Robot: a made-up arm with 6 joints. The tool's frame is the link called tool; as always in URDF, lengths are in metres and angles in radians. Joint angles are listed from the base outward. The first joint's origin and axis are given. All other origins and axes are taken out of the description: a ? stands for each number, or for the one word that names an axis. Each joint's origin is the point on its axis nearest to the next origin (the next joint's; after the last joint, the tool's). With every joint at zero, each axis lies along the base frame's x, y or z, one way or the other. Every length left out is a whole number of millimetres.
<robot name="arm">
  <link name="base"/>
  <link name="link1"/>
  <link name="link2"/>
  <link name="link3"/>
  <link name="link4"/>
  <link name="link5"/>
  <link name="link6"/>
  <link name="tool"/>
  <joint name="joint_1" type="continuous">
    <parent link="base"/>
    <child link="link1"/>
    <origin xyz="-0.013 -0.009 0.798"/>
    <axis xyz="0 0 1"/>
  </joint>
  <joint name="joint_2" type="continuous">
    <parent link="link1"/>
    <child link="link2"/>
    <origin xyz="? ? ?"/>
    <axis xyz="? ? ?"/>
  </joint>
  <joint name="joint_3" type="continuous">
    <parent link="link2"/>
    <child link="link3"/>
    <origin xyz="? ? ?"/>
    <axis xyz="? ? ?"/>
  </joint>
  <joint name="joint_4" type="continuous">
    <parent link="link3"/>
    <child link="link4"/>
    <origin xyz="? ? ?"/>
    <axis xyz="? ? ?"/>
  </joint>
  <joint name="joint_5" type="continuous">
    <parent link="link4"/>
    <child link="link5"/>
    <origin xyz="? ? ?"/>
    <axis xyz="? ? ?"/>
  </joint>
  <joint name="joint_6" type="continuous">
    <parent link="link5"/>
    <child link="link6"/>
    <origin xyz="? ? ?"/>
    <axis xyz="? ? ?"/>
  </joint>
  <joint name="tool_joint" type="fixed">
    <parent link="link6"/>
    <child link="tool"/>
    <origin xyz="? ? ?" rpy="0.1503 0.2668 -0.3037"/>
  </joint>
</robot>
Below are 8 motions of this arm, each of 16 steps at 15 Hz.
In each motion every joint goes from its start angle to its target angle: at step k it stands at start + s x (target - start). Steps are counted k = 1, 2, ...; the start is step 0. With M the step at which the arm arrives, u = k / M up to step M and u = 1 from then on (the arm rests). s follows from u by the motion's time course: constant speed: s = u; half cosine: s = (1 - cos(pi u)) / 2; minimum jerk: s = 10 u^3 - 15 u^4 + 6 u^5.
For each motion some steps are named. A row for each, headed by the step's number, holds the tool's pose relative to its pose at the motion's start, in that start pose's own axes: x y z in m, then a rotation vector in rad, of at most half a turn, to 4 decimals.
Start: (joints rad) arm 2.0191 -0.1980 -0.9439 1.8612 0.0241 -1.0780
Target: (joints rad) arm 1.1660 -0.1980 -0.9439 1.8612 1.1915 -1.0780
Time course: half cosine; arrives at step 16
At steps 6, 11, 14, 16:
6: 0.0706 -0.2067 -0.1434 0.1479 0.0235 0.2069
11: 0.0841 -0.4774 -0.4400 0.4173 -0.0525 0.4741
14: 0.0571 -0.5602 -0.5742 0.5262 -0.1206 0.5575
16: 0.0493 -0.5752 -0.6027 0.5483 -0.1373 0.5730

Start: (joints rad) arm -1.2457 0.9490 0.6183 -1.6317 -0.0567 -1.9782
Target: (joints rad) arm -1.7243 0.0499 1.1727 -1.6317 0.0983 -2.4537
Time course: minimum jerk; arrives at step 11
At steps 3, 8, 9, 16:
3: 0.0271 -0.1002 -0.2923 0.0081 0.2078 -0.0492
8: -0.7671 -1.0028 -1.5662 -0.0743 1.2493 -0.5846
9: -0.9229 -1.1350 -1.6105 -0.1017 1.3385 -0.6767
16: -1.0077 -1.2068 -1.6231 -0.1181 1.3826 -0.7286

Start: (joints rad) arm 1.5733 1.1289 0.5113 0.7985 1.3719 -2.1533
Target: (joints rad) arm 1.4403 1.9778 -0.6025 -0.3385 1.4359 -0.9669
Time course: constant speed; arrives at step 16
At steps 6, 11, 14, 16:
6: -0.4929 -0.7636 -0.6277 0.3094 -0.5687 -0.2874
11: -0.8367 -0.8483 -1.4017 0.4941 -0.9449 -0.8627
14: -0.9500 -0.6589 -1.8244 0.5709 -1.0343 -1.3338
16: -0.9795 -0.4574 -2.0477 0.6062 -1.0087 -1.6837

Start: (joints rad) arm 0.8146 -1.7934 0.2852 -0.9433 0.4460 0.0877
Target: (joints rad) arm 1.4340 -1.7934 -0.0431 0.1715 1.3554 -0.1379
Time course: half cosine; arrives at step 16
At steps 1, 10, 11, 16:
1: 0.0022 -0.0066 0.0053 -0.0011 -0.0103 -0.0011
10: 0.0761 -0.5084 0.2412 -0.1428 -0.5690 0.1130
11: 0.0752 -0.5720 0.2516 -0.1623 -0.6128 0.1549
16: 0.0647 -0.7302 0.2598 -0.2016 -0.6972 0.2893

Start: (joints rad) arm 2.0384 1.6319 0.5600 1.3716 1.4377 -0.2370
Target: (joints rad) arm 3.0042 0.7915 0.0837 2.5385 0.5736 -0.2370
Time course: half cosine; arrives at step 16
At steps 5, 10, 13, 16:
5: 0.2899 0.1492 0.2769 -0.3084 0.1548 0.2962
10: 0.6171 0.7759 0.7954 -1.1685 0.2214 0.6930
13: 0.6008 1.1293 0.9825 -1.6220 0.0858 0.7443
16: 0.5676 1.2573 1.0408 -1.7879 0.0022 0.7363

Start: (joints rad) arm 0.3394 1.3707 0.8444 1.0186 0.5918 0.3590
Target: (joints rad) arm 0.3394 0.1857 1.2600 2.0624 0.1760 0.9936
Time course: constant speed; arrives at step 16
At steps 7, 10, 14, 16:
7: -0.0699 -0.9918 0.6783 -0.8439 -0.2516 -0.5756
10: -0.3294 -1.3468 0.9633 -1.2033 -0.2110 -0.8734
14: -0.8442 -1.6857 1.2877 -1.6398 0.0196 -1.2840
16: -1.1541 -1.7845 1.4148 -1.8230 0.2225 -1.4809

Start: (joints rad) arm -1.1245 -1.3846 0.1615 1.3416 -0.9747 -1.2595
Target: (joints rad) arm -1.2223 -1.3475 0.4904 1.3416 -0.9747 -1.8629
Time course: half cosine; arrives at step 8
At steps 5, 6, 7, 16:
5: -0.1770 -0.0685 0.2143 0.5374 0.0248 0.1804
6: -0.2229 -0.0908 0.2569 0.6588 0.0333 0.2343
7: -0.2543 -0.1068 0.2837 0.7388 0.0398 0.2727
16: -0.2655 -0.1127 0.2927 0.7666 0.0422 0.2866

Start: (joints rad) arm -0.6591 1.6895 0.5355 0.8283 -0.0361 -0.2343
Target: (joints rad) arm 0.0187 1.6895 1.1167 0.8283 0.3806 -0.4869
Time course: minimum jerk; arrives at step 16
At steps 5, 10, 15, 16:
5: -0.1139 0.0871 0.1759 -0.0062 -0.1970 0.0377
10: -0.6209 0.4645 0.5446 -0.0546 -0.7660 0.3037
15: -0.9429 0.6822 0.6047 -0.0968 -1.0199 0.5153
16: -0.9456 0.6840 0.6049 -0.0972 -1.0219 0.5172

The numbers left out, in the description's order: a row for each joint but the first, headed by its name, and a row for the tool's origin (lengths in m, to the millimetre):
joint_2: xyz 0.015 -0.018 0, axis 0 1 0
joint_3: xyz -0.011 0 0.679, axis 0 -1 0
joint_4: xyz 1.327 0 0.026, axis -1 0 0
joint_5: xyz 0 -0.169 0.005, axis 0 -1 0
joint_6: xyz -0.025 0 0.028, axis -1 0 0
tool: xyz 0 0.022 0.029

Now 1 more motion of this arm.
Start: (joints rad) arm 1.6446 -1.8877 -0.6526 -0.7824 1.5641 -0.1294
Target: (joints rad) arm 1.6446 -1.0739 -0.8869 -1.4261 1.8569 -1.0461
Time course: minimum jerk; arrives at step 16
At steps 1, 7, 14, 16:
1: -0.0010 -0.0022 -0.0005 0.0005 0.0007 -0.0016
7: -0.2134 -0.3590 -0.0036 0.0693 0.0286 -0.2549
14: -0.6020 -0.7208 0.2665 0.0381 -0.1565 -0.4542
16: -0.6120 -0.7261 0.2770 0.0346 -0.1627 -0.4548

